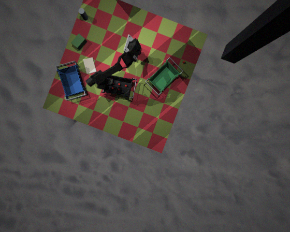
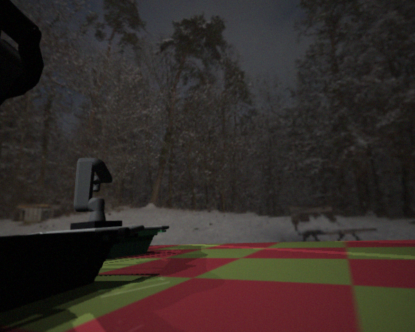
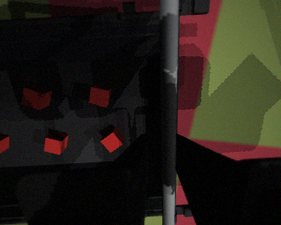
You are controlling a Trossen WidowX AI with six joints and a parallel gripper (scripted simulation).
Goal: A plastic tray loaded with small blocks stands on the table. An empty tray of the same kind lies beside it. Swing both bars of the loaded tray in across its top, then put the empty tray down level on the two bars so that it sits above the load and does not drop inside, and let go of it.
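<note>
Now: the green tray 26 cm behind my gripper tip, 50 cm to the left of it and 2 cm below it. From my gripper tip the other things lie so: cream block: 12 cm behind, 25 cm to the right, 7 cm below; then green block: 29 cm behind, 42 cm to the right, 5 cm below.
</note>
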